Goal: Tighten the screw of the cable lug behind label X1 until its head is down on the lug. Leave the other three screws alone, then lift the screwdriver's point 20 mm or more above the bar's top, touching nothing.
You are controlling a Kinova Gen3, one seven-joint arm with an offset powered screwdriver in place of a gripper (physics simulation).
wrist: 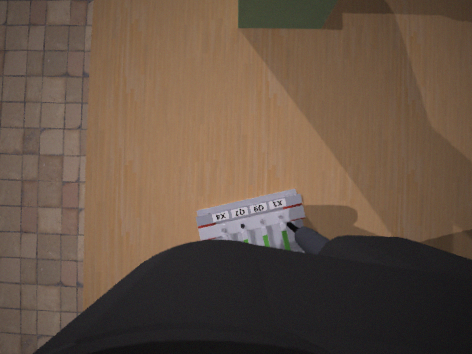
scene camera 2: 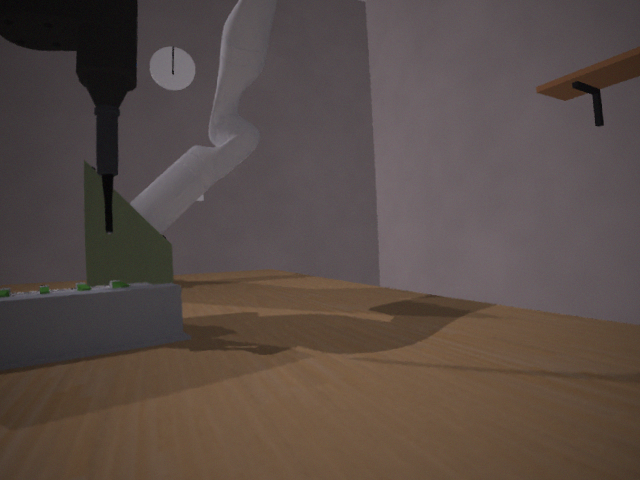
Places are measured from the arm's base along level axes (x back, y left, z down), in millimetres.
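Pixels of known places: hand at its tool point: (wrist: 288,223) (scene camera 2: 109,234); arm's base at its link origin: (scene camera 2: 143,220).
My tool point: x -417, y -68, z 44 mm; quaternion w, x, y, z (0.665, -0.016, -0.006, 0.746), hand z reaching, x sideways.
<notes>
For each thing: its top centre in the pictures, then the offset to it from my tool point. "spot": a spot on its surface instead. Level surfaces: height alone.
- Label X1 at its top centre: (wrist: 277,203) dx +20, dy -2, dz +56 mm
- small pale screw at its top centre: (wrist: 280,217) dx -1, dy +1, dz +51 mm
- green piece at a spot on its surface: (wrist: 286,241) spot: dx -41, dy +7, dz +49 mm
- Q9 at a spot on its surface: (wrist: 258,207) spot: dx +16, dy -34, dz +56 mm
- X4 at a spot on its surface: (wrist: 220,216) spot: dx +6, dy -97, dz +56 mm
- Q7 at a spot on its surface: (wrist: 239,212) spot: dx +10, dy -66, dz +56 mm
- wooden table at its surface level: dz +98 mm
The grey bar (scene camera 2: 93,325) (wrist: 250,200) lies on the table, its labels reading upside down in the wrist view. Label X1 (wrist: 277,203) is the rightmost there. Behind it a small pale screw (wrist: 281,218) shows near a green piece (wrist: 286,241); whether its head is down on the lug is too small to tell. Screws also show behind Q9 (wrist: 258,207) and X4 (wrist: 220,216), and a dark round spot behind Q7 (wrist: 239,212). My screwdriver (scene camera 2: 109,230) (wrist: 289,225) points down, its point well above the bar's right end in the scene view, a clear gap between, touching nothing.
A green upright panel (scene camera 2: 124,242) (wrist: 285,14) stands on the wooden table (scene camera 2: 361,413) (wrist: 175,125) behind the bar. The white arm (scene camera 2: 180,180) shows behind the panel. A wooden shelf (scene camera 2: 594,74) is on the right wall, and a round white disc (scene camera 2: 160,67) on the back wall.
</notes>
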